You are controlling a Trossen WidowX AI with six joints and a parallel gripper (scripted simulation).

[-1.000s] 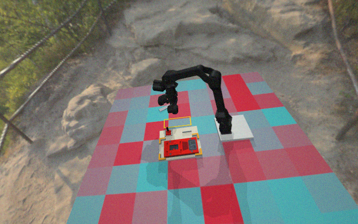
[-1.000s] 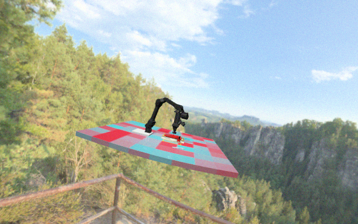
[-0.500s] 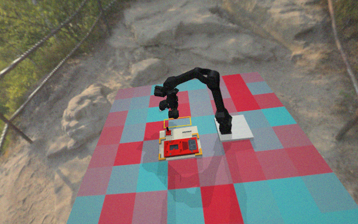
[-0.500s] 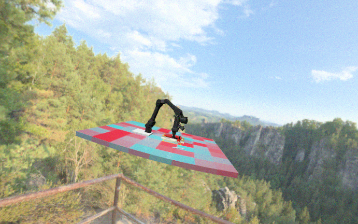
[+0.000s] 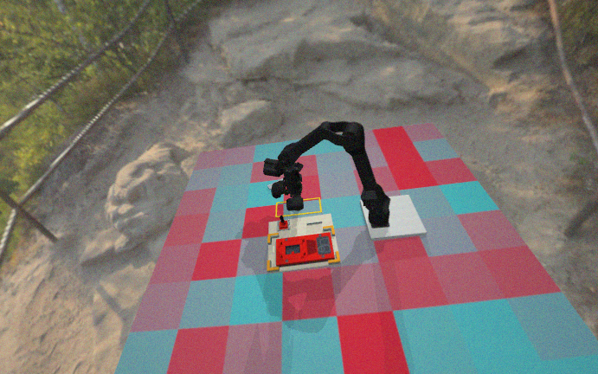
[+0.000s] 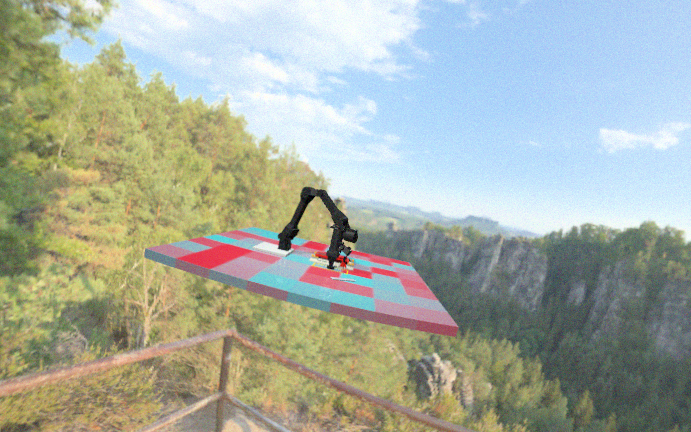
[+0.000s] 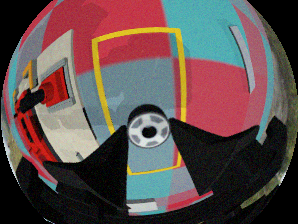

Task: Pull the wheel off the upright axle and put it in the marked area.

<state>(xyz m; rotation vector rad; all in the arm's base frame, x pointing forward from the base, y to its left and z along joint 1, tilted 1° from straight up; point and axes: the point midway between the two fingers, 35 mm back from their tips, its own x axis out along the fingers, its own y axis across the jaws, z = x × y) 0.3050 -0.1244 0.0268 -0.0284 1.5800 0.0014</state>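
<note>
Right now the wheel is right at my gripper tip. The rest, counted from my gripper tip: grey strip (80 mm ahead, 170 mm to the right, 10 mm below).
</note>
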